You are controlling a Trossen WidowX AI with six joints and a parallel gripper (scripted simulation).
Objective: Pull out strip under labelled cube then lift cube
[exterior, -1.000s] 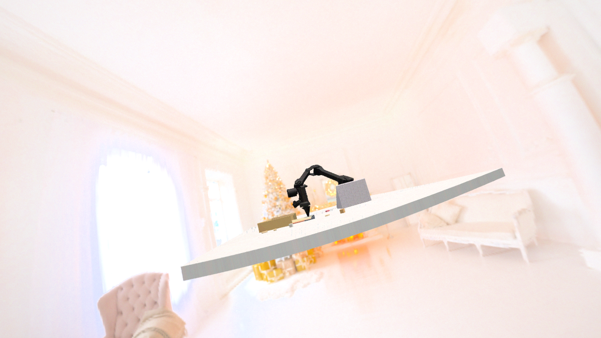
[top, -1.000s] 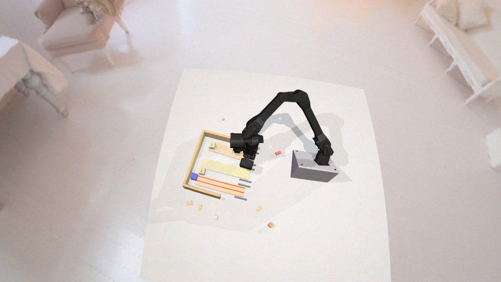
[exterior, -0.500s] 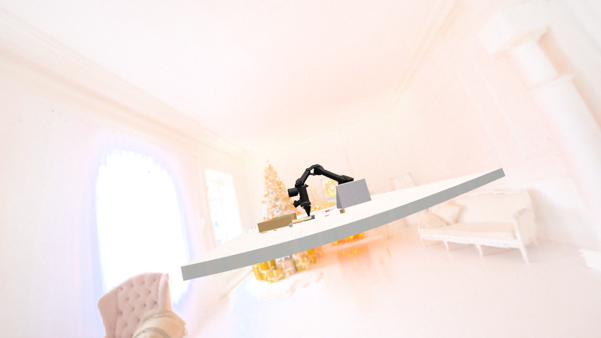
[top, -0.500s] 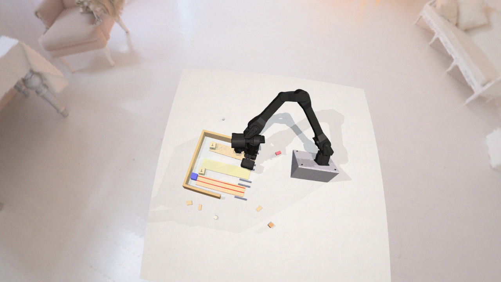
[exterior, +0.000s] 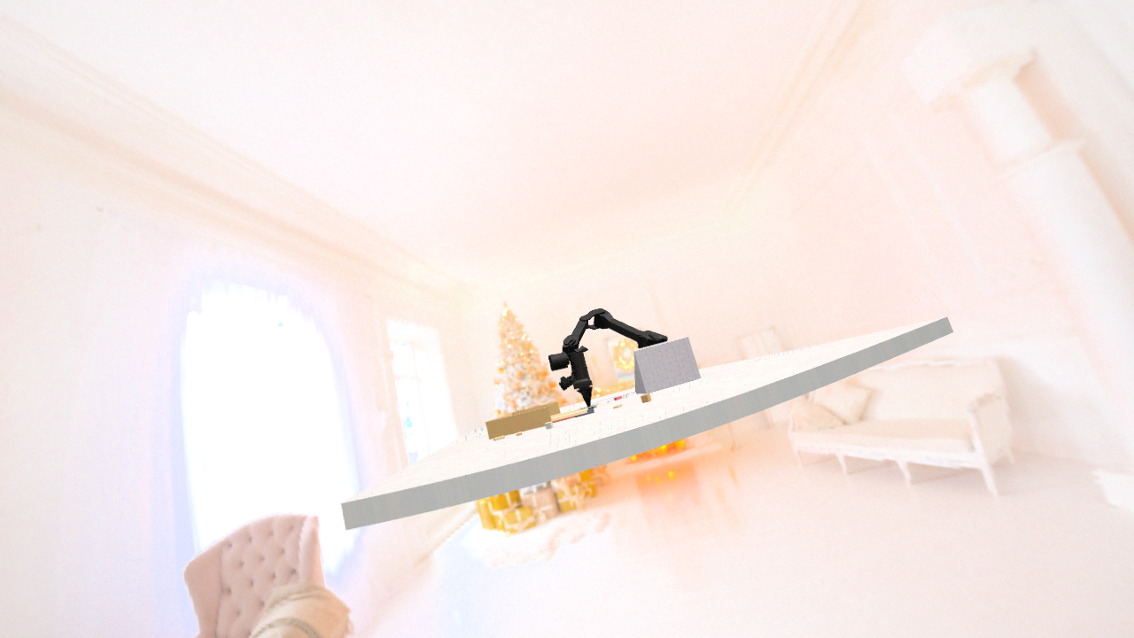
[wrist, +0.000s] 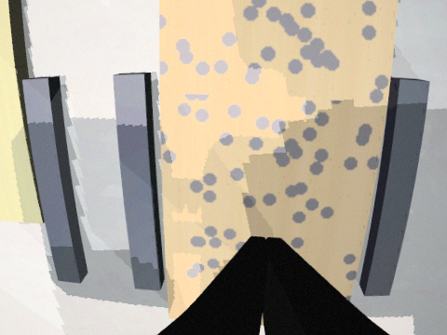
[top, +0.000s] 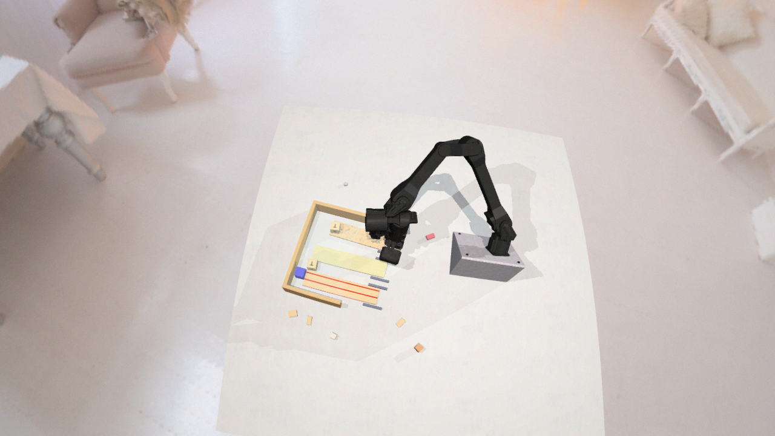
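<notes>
My gripper tip is 90 mm short of the speckled strip and 30 mm to the left of it. Also, from my gripper tip: pink cube 130 mm behind, 30 mm to the right.
</notes>
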